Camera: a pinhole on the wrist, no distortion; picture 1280 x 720 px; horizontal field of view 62.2 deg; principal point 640.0 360.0 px. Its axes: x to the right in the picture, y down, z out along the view. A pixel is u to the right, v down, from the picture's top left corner.
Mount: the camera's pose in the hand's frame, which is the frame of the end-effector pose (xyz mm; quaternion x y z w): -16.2 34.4 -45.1 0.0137 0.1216 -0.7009 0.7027
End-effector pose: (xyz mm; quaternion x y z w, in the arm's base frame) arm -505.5 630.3 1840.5 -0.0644 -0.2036 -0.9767 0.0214
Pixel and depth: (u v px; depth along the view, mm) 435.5 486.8 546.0
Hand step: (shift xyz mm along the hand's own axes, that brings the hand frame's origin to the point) 132.4 35.3 494.7
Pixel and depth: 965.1 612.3 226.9
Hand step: 70.7 -76.0 153.6
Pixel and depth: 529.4 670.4 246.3
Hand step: 92.7 14.1 187.8
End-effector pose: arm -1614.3 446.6 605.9 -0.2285 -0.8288 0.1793 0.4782
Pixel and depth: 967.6 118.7 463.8
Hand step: -51.8 -196.0 393.5
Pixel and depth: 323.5 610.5 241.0
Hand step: 77.5 60.2 193.7
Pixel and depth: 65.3 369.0 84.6
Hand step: -2.1 63.4 45.6
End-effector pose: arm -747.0 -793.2 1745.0 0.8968 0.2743 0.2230 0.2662
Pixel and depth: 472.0 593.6 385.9
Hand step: 127.1 22.6 328.0
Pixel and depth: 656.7 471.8 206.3
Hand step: 36.5 -7.6 151.1
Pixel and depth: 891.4 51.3 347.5
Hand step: -64.4 -114.1 291.6
